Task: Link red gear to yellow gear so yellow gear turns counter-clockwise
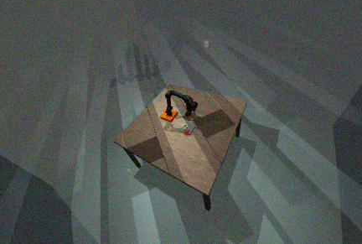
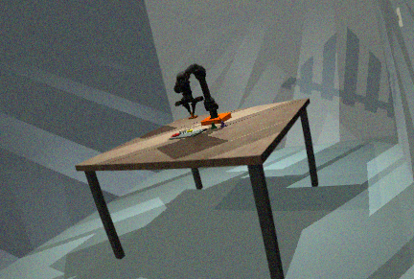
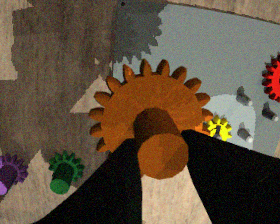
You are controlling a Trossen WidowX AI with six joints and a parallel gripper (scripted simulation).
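My gripper tip is 6 cm past the yellow gear, 8 cm to the left of it and 12 cm above it. Round my gripper tip: green gear: 10 cm behind, 9 cm to the left, 12 cm below; then orange gear: 1 cm below; then red gear: 16 cm to the right, 12 cm below.
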